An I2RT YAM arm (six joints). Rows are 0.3 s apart.
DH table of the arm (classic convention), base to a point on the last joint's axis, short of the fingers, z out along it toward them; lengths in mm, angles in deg. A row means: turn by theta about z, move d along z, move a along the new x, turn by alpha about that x. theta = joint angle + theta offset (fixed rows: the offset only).
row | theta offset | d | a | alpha
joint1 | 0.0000 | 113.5 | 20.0 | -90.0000
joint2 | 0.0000 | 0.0 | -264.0 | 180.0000
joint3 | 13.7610 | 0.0 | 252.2 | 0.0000
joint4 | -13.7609 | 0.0 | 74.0 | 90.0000
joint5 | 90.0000 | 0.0 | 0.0 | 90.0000
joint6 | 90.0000 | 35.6 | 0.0 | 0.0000
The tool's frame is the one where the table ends.
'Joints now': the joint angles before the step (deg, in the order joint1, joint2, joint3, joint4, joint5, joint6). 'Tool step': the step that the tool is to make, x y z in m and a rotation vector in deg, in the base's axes. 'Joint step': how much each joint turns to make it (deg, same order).
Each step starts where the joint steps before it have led.
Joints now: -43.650, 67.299, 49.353, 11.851, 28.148, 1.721
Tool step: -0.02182, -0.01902, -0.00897, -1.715, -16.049, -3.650
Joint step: -6.403, 0.464, -4.745, 12.265, -3.186, 11.611
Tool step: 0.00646, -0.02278, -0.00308, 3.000, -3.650, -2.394
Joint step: -1.803, 5.464, 3.781, -0.577, 0.579, 5.226
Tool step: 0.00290, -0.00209, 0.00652, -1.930, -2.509, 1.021
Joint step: 0.089, 0.691, 0.831, 2.563, -0.932, 0.861
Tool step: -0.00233, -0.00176, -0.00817, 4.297, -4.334, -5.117
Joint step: -0.025, 0.397, 0.022, -3.456, 5.044, 6.863
